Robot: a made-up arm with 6 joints. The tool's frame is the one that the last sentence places.
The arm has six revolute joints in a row. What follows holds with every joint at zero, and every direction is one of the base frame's. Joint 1 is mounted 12.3 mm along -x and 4.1 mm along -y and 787.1 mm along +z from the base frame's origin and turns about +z. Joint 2 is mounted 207.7 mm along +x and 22.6 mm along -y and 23.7 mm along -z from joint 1 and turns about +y. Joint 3 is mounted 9.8 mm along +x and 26.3 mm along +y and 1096.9 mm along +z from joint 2 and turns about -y. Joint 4 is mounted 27.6 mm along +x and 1.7 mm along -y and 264.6 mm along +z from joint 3 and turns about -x. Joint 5 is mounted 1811.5 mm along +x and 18 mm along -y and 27.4 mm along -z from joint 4 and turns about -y. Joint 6 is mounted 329.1 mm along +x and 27.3 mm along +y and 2.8 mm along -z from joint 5 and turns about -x. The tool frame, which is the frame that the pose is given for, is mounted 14.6 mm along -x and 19.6 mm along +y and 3.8 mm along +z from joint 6; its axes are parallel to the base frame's.
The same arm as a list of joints. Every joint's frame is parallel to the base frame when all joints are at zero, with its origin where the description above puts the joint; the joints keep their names.
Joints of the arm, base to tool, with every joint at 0 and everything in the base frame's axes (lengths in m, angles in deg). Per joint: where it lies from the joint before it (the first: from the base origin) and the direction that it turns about. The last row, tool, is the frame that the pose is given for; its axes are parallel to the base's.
joint 1: axis 0 0 1 origin -0.0123 -0.0041 0.7871
joint 2: axis 0 1 0 origin 0.2077 -0.0226 -0.0237
joint 3: axis 0 -1 0 origin 0.0098 0.0263 1.0969
joint 4: axis -1 0 0 origin 0.0276 -0.0017 0.2646
joint 5: axis 0 -1 0 origin 1.8115 -0.018 -0.0274
joint 6: axis -1 0 0 origin 0.3291 0.0273 -0.0028
tool: origin -0.0146 0.0196 0.0038

